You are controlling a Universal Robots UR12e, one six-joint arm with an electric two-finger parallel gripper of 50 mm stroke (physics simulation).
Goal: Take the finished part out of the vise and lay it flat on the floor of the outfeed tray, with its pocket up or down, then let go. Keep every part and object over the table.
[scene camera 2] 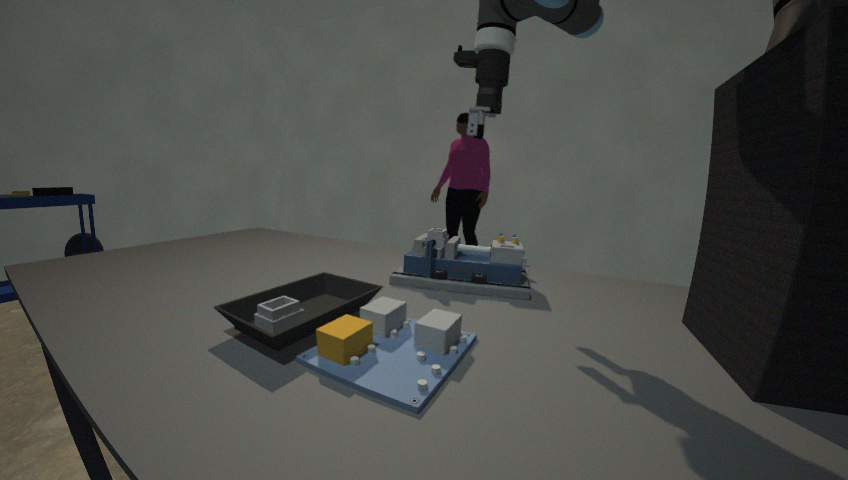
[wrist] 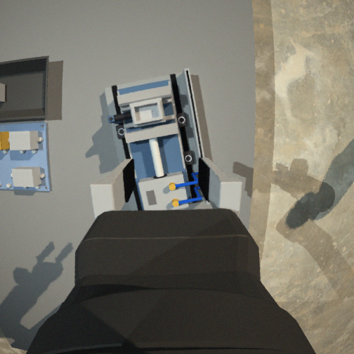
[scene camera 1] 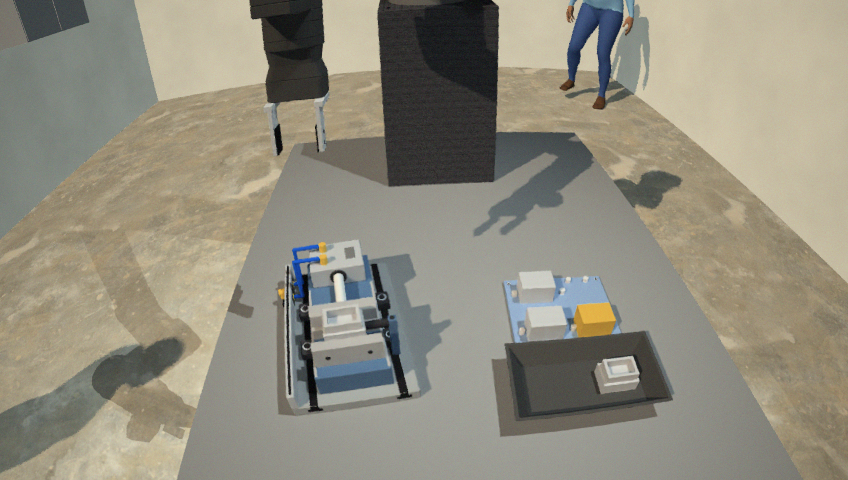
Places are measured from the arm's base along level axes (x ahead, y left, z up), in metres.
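Pixels of known places: gripper, fingertip midpoint: (scene camera 2: 475, 137) (scene camera 1: 299, 150); arm's base at its link origin: (scene camera 2: 840, 61).
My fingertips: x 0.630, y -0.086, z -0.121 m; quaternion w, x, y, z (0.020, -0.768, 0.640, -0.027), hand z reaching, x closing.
For each thing: its top centre in the pictures, then the offset to it from my fingertips.
- finished part at its top centre: (scene camera 1: 341, 315) (scene camera 2: 437, 229) dx +0.061, dy +0.042, dz -0.219 m
- vise at its top centre: (scene camera 1: 336, 292) (scene camera 2: 466, 238) dx -0.001, dy +0.015, dz -0.234 m
- grey part at its top centre: (scene camera 1: 621, 366) (scene camera 2: 278, 302) dx +0.072, dy +0.451, dz -0.287 m
- blue plate at its top centre: (scene camera 2: 393, 346) (scene camera 1: 562, 310) dx -0.084, dy +0.378, dz -0.326 m
- orange block at its top centre: (scene camera 2: 344, 325) (scene camera 1: 596, 312) dx -0.045, dy +0.427, dz -0.290 m
The finished part (scene camera 1: 342, 317) (scene camera 2: 437, 235) (wrist: 148, 112), light grey with its pocket up, sits between the jaws of the vise (scene camera 1: 351, 352) (scene camera 2: 464, 270) (wrist: 145, 86). Whether the jaws press on it I cannot tell. My gripper (scene camera 1: 298, 147) (scene camera 2: 476, 133) (wrist: 166, 171) is open and empty, high above the table; in the wrist view its fingers are over the rear end of the vise, away from the part. The dark outfeed tray (scene camera 1: 553, 386) (scene camera 2: 324, 303) (wrist: 30, 95) holds another grey part (scene camera 1: 618, 377) (scene camera 2: 278, 316) (wrist: 2, 93), pocket up, at one end.
A blue plate (scene camera 1: 571, 291) (scene camera 2: 395, 371) (wrist: 43, 165) with pegs bears two grey blocks and an orange block (scene camera 1: 594, 319) (scene camera 2: 344, 339) beside the tray. Blue hoses with yellow fittings stand at the vise's rear. A tall dark pedestal (scene camera 1: 440, 107) (scene camera 2: 767, 237) rises at the table's back.
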